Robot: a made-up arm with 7 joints.
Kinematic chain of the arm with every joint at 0, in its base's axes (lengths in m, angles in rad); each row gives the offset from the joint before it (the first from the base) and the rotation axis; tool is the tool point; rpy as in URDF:
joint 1: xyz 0 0 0.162 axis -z
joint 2: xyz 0 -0.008 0.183 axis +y
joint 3: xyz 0 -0.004 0.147 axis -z
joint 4: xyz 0 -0.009 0.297 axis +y
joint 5: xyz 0 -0.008 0.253 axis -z
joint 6: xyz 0 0 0.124 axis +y
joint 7: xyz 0 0 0.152 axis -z
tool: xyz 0 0 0 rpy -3.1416 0 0
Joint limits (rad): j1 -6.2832..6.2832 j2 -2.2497..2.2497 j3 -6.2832..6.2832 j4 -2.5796..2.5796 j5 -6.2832..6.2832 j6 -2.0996..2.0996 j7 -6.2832..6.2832
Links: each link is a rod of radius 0.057 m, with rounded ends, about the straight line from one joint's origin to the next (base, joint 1, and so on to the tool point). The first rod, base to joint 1, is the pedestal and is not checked.
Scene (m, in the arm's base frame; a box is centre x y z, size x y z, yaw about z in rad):
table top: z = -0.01
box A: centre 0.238 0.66 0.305 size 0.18 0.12 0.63 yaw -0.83
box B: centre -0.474 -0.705 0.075 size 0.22 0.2 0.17 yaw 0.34
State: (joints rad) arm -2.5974 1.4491 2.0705 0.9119 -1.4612 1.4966 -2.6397
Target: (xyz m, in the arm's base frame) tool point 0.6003 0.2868 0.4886
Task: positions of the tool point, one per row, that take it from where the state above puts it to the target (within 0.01 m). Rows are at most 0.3 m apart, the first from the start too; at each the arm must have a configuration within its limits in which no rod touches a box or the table.
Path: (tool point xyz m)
1: -0.1202 0.6381 0.5650
2: 0.0839 0.5226 0.6406
3: 0.1932 0.3529 0.6816
4: 0.2084 0.1905 0.6911
5: 0.3400 0.2360 0.6528
6: 0.4755 0.2718 0.5849
7: 0.6003 0.2868 0.4886

